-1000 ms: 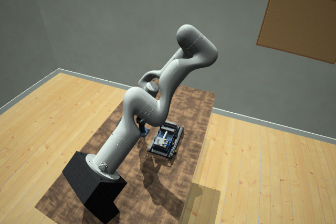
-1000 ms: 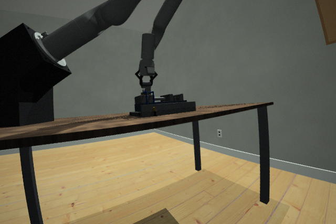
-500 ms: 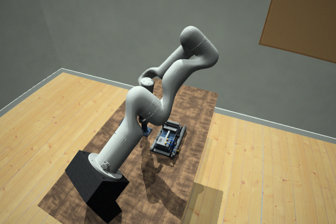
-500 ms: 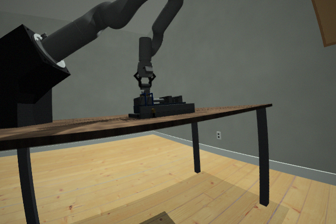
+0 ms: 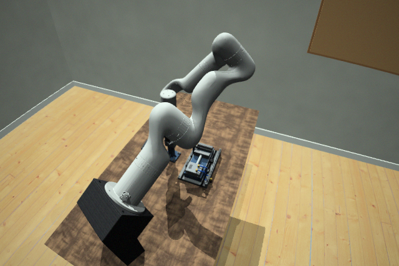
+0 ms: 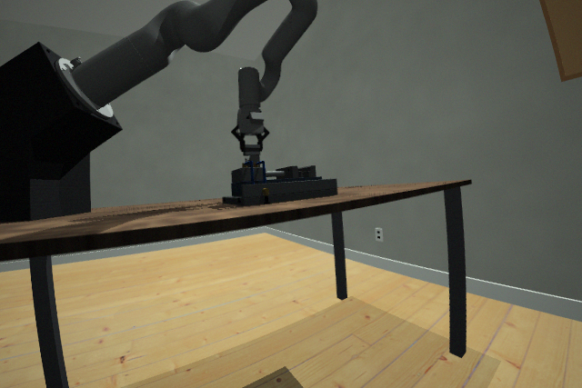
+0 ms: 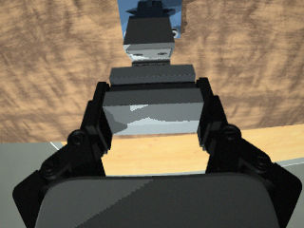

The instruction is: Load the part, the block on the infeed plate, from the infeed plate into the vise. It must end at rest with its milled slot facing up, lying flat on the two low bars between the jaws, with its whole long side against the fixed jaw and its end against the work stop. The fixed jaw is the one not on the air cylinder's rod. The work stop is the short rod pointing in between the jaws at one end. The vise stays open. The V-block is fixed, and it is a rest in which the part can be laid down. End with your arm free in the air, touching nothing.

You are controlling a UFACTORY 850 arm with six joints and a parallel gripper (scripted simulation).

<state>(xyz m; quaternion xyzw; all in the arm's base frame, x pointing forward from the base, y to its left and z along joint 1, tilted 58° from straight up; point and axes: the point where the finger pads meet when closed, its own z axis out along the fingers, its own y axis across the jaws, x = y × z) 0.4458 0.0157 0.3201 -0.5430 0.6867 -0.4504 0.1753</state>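
The part lies 10 mm below my hand. The rest, counted from my hand: cylinder rod 120 mm behind, 160 mm to the right, 120 mm below; work stop 20 mm behind, 170 mm to the right, 110 mm below; V-block post 140 mm below.
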